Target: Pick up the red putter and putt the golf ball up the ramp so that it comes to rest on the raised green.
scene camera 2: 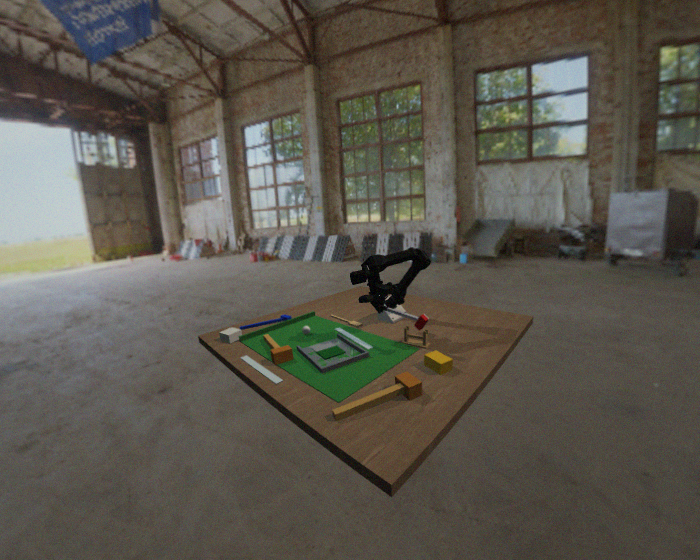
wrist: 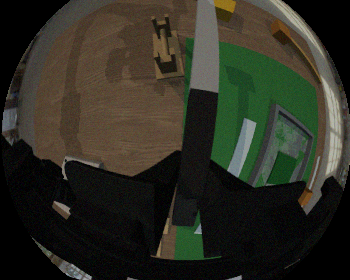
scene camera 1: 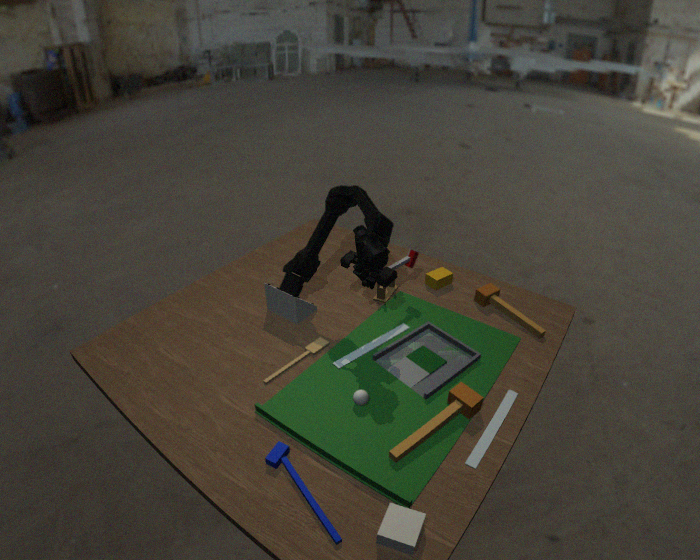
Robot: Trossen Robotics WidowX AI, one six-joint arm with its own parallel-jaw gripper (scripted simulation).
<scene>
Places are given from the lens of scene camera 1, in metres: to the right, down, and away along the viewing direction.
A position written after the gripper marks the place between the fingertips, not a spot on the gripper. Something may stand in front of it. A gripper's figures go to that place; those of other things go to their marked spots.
gripper (scene camera 1: 370, 287): 0.07, 0.03, 1.40
blue mallet (scene camera 1: 277, 455): -0.17, 0.42, 0.97
green mat (scene camera 1: 319, 402): -0.08, 0.33, 1.15
The marked spots on the blue mallet and the green mat are 0.21 m apart.
</scene>
